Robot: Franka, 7 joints.
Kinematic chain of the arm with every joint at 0, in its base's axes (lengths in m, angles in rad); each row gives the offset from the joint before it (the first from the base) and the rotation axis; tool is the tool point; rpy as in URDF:
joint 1: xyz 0 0 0.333 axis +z
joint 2: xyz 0 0 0 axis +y
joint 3: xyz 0 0 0.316 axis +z
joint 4: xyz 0.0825 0 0 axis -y
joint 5: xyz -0.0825 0 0.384 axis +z
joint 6: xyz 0 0 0 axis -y
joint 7: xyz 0.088 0 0 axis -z
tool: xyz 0 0 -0.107 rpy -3.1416 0 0
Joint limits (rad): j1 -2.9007..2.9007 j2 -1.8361..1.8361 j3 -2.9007..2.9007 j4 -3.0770..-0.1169 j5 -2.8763..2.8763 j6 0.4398..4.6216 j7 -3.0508..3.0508
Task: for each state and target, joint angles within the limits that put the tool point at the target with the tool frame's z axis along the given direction. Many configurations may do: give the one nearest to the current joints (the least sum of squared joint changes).
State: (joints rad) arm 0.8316 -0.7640 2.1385 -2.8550 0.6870 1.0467 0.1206
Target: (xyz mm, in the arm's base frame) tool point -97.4 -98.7 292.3 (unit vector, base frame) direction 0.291 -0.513 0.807
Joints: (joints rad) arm 1.2619 -0.2491 1.9505 -3.0770 0.8854 0.4492 0.1206
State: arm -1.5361 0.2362 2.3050 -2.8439 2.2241 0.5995 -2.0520
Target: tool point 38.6 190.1 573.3 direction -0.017 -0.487 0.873
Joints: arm -1.2993 0.9597 2.5509 -3.0342 2.3715 0.5635 -2.0520
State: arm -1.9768 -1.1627 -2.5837 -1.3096 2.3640 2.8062 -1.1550
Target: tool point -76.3 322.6 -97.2 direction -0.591 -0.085 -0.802
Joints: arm -2.2737 -1.4725 -2.4810 -1.9045 2.5424 3.4111 -1.1550
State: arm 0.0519 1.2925 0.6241 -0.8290 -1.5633 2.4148 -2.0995
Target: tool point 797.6 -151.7 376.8 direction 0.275 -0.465 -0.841
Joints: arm -0.4899 1.0276 0.7247 -0.8667 -1.1542 1.9600 -2.0995
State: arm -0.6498 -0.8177 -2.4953 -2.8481 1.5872 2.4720 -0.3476
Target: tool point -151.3 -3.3 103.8 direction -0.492 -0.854 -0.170
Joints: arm -1.1046 -0.4208 -2.7425 -3.0696 1.4646 1.9501 -0.3476
